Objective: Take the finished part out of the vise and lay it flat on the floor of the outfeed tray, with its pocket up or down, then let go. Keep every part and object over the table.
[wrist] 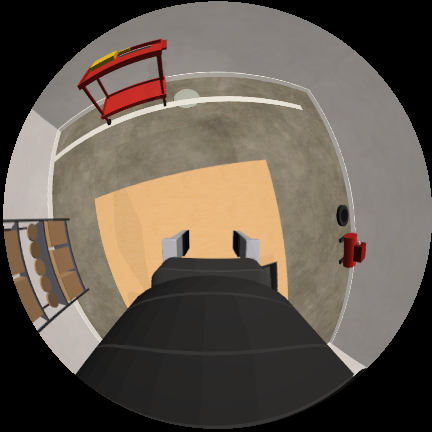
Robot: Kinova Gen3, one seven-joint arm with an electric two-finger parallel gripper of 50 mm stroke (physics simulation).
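Frame: origin at the arm's base, x ahead, y left, z up, level; centimetres.
Where they show: gripper, fingertip midpoint: [210, 239].
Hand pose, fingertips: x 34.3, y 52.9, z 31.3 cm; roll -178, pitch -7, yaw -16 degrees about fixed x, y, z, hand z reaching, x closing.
After its pixels a point has its place.
My gripper [210, 239] @(x 34.3, y 52.9, z 31.3 cm) is open and empty, its two grey fingers with black pads wide apart above the light wooden table [200, 195] @(x 38.7, y 63.1, z -15.0 cm). A dark, straight-edged object [273, 278] @(x 61.7, y 16.8, z -12.0 cm) shows in part just right of the gripper's body, near the table's right side. The body hides the rest of it, and I cannot tell whether it is the outfeed tray or part of the vise. The finished part does not show in the wrist view. The near part of the table is hidden behind the gripper's body.
Beyond the table's far edge, a red cart [134, 98] stands on the floor at the upper left. A shelf rack [49, 262] with brown boxes is at the far left. A red machine [350, 251] and a black ring-shaped thing [339, 216] are at the right wall.
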